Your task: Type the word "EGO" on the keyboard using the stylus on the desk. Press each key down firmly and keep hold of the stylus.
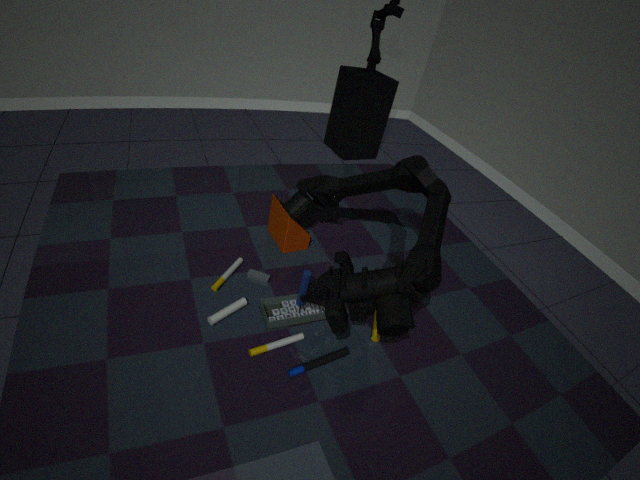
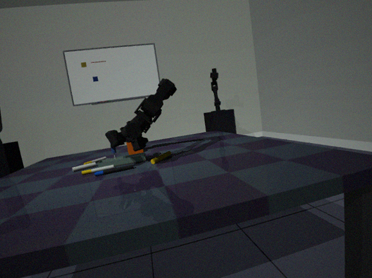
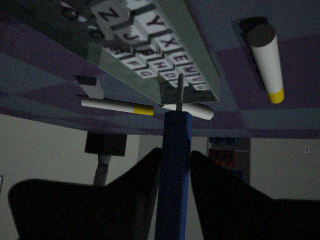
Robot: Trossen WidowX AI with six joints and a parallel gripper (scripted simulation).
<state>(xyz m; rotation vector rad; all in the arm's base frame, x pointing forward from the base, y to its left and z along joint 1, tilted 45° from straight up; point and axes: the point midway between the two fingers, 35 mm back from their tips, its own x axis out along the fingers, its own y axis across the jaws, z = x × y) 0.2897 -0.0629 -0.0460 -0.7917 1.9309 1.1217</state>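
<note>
Now: the E key 70 mm below my gripper tip. From my gripper tip the other things lie so: yellow marker (60 mm ahead, 190 mm to the left, 70 mm below); stylus (10 mm below); grey eraser (150 mm behind, 30 mm to the right, 80 mm below).
</note>
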